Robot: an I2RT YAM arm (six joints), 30 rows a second.
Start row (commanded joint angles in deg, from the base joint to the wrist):
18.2, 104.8, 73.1, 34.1, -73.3, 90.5
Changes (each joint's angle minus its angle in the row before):
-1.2, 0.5, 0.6, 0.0, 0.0, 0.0
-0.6, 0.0, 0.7, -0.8, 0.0, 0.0
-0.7, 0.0, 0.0, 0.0, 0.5, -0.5
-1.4, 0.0, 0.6, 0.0, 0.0, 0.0
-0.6, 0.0, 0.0, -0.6, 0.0, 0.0
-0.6, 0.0, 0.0, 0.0, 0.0, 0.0
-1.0, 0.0, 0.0, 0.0, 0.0, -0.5
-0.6, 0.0, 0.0, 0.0, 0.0, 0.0
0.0, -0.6, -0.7, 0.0, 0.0, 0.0
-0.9, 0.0, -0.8, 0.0, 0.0, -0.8
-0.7, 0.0, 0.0, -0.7, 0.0, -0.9
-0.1, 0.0, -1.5, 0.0, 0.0, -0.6
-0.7, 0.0, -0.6, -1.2, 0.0, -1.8
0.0, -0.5, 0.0, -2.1, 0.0, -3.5
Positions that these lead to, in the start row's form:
17.0, 105.3, 73.7, 34.1, -73.3, 90.5
16.4, 105.3, 74.4, 33.3, -73.3, 90.5
15.7, 105.3, 74.4, 33.3, -72.8, 90.0
14.3, 105.3, 75.0, 33.3, -72.8, 90.0
13.7, 105.3, 75.0, 32.7, -72.8, 90.0
13.1, 105.3, 75.0, 32.7, -72.8, 90.0
12.1, 105.3, 75.0, 32.7, -72.8, 89.5
11.5, 105.3, 75.0, 32.7, -72.8, 89.5
11.5, 104.7, 74.3, 32.7, -72.8, 89.5
10.6, 104.7, 73.5, 32.7, -72.8, 88.7
9.9, 104.7, 73.5, 32.0, -72.8, 87.8
9.8, 104.7, 72.0, 32.0, -72.8, 87.2
9.1, 104.7, 71.4, 30.8, -72.8, 85.4
9.1, 104.2, 71.4, 28.7, -72.8, 81.9

